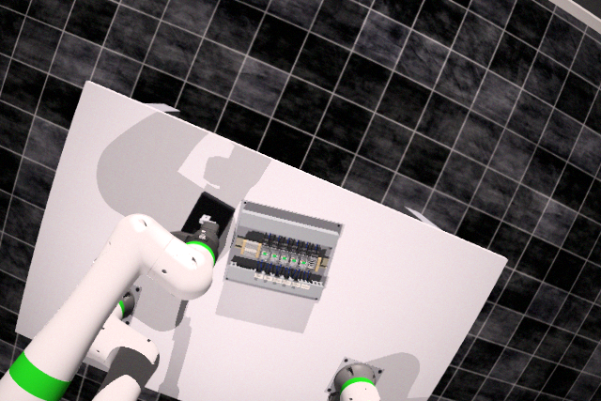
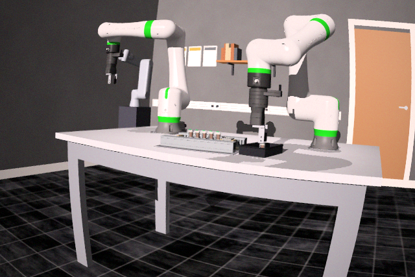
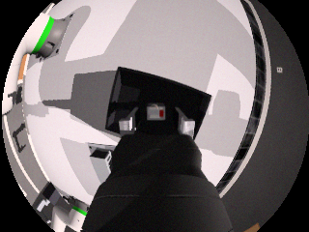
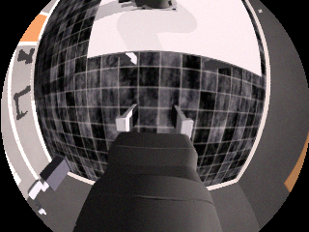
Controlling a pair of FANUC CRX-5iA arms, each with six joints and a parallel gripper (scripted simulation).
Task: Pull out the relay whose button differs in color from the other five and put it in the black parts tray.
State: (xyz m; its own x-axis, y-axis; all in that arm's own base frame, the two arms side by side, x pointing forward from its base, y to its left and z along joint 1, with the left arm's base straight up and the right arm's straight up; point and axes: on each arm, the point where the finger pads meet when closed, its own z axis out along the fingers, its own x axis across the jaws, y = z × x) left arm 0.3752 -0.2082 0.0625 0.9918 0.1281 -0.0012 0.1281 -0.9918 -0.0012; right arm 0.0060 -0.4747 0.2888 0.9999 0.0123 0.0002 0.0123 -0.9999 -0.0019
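The red-button relay is 4 cm below my left hand. Also, from my left hand: black parts tray: 5 cm below; then grey relay panel: 1 cm behind, 25 cm to the right, 4 cm below.
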